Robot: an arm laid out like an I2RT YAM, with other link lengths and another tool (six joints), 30 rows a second.
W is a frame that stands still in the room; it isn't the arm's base.
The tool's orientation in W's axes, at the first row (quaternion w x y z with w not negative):
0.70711, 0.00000, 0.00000, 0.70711
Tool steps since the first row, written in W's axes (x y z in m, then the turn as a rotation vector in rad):
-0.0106, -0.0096, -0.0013, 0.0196, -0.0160, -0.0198
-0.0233, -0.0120, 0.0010, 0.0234, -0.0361, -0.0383
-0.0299, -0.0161, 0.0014, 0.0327, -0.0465, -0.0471
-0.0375, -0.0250, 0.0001, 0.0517, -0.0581, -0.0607
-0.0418, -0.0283, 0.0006, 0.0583, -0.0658, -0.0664
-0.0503, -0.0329, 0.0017, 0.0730, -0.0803, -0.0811
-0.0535, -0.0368, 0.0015, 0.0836, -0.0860, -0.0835
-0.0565, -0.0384, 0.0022, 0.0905, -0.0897, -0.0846
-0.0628, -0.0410, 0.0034, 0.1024, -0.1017, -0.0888
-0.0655, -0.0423, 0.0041, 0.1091, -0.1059, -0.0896
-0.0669, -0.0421, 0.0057, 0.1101, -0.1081, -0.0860
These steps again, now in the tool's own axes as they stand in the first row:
-0.0096, 0.0106, -0.0013, -0.0160, -0.0196, -0.0198
-0.0120, 0.0233, 0.0010, -0.0361, -0.0234, -0.0383
-0.0161, 0.0299, 0.0014, -0.0465, -0.0327, -0.0471
-0.0250, 0.0375, 0.0001, -0.0581, -0.0517, -0.0607
-0.0283, 0.0418, 0.0006, -0.0658, -0.0583, -0.0664
-0.0329, 0.0503, 0.0017, -0.0803, -0.0730, -0.0811
-0.0368, 0.0535, 0.0015, -0.0860, -0.0836, -0.0835
-0.0384, 0.0565, 0.0022, -0.0897, -0.0905, -0.0846
-0.0410, 0.0628, 0.0034, -0.1017, -0.1024, -0.0888
-0.0423, 0.0655, 0.0041, -0.1059, -0.1091, -0.0896
-0.0421, 0.0669, 0.0057, -0.1081, -0.1101, -0.0860

